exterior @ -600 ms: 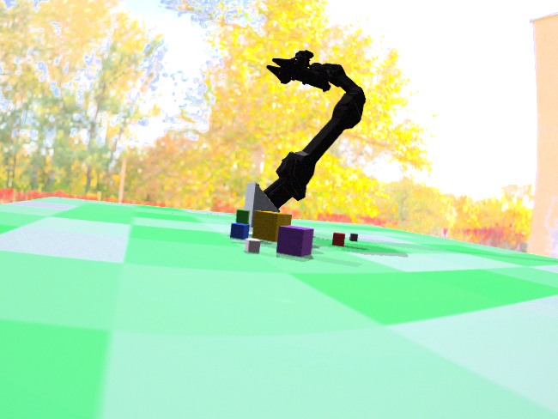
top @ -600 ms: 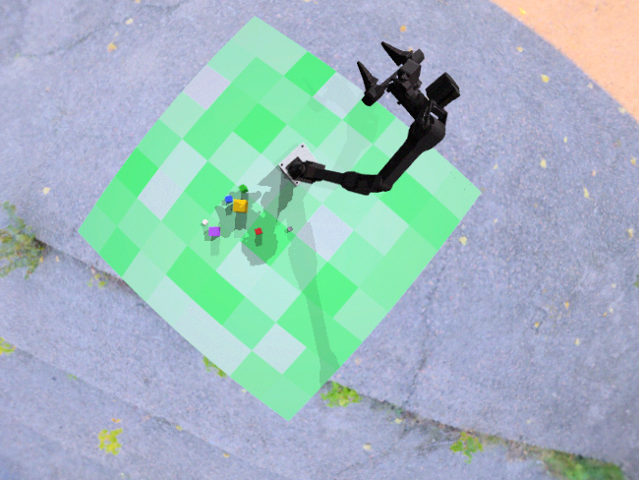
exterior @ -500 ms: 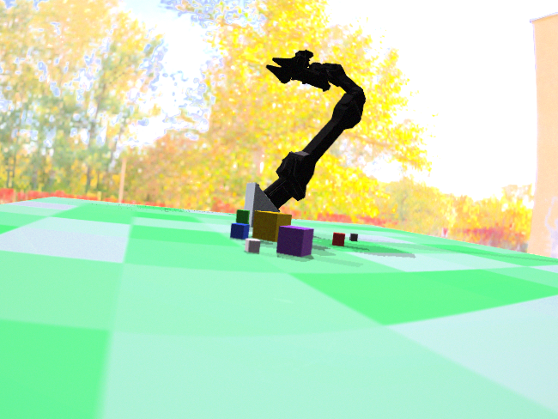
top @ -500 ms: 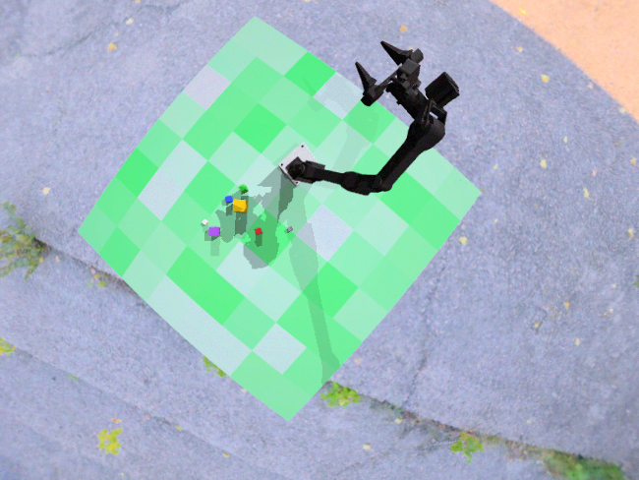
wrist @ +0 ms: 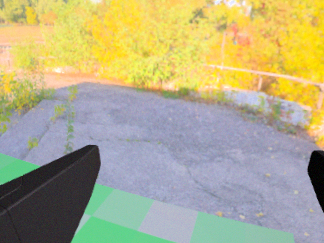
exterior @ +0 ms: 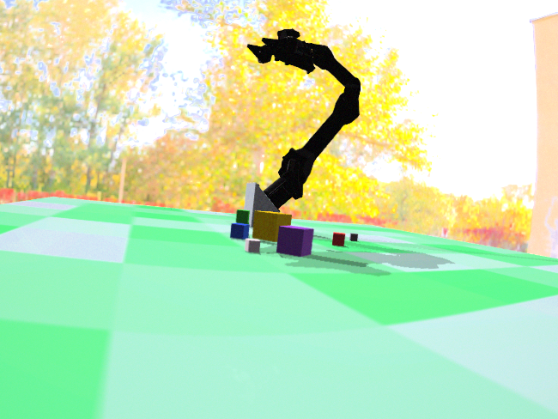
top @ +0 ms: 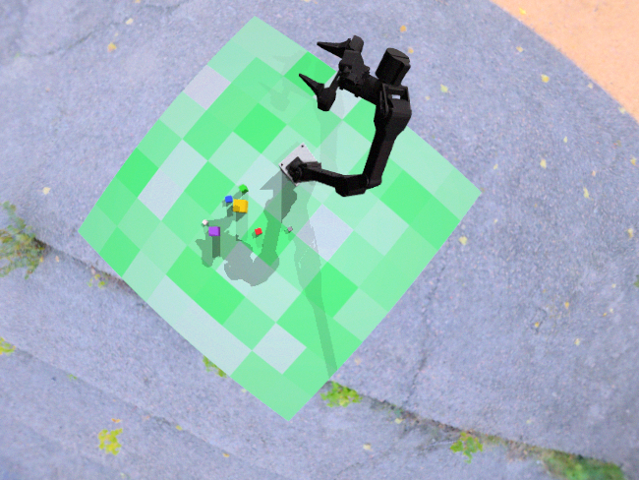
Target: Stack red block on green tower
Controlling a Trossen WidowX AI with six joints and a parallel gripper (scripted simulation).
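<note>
Right now the red block is 420 mm ahead of my gripper tip, 140 mm to the left of it and 530 mm below it. Round my gripper tip: large yellow block: 410 mm ahead, 20 mm to the left, 520 mm below; then green block: 350 mm ahead, 20 mm to the right, 510 mm below; then tiny grey block: 320 mm ahead, 220 mm to the left, 530 mm below.
</note>
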